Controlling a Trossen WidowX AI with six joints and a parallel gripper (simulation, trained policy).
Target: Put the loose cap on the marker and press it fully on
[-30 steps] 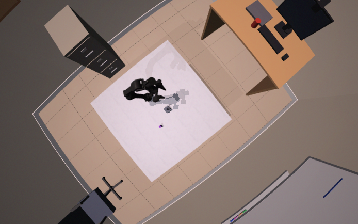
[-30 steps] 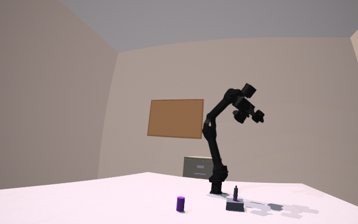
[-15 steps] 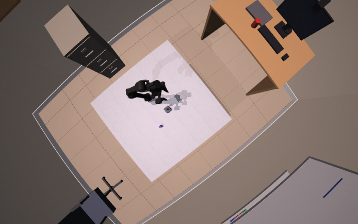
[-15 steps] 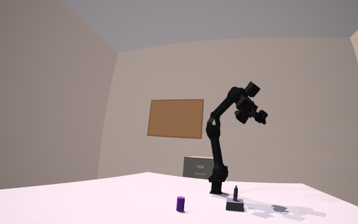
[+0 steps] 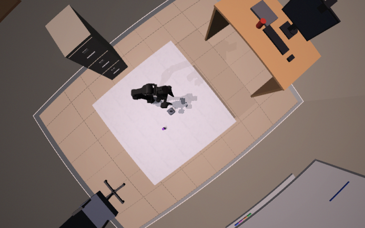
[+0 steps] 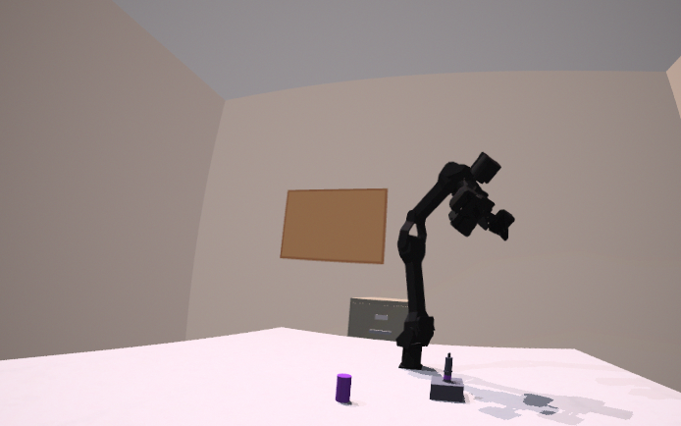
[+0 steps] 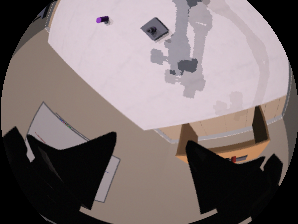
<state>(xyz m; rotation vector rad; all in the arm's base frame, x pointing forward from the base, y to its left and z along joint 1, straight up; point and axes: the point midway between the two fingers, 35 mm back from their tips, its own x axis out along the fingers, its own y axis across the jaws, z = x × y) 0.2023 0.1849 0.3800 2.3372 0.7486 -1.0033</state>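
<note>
The purple cap is 14 cm ahead of my gripper tip, 29 cm to the right of it and 33 cm below it. Also, from my gripper tip: grey holder block (3 cm ahead, 10 cm to the right, 34 cm below).
</note>
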